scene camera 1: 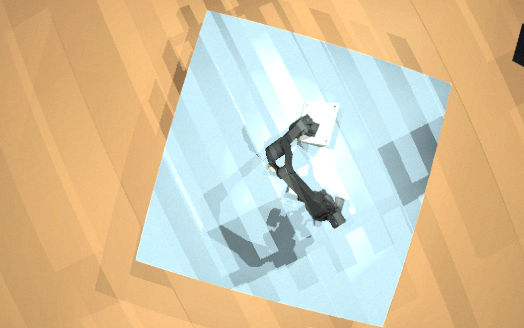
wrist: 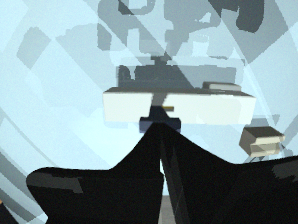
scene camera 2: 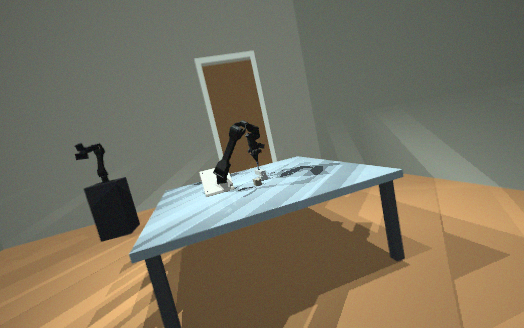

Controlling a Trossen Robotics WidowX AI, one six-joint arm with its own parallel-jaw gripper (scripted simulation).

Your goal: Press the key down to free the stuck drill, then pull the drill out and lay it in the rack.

Labels:
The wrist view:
my gripper: 157,128
pale grey holder block: 218,103

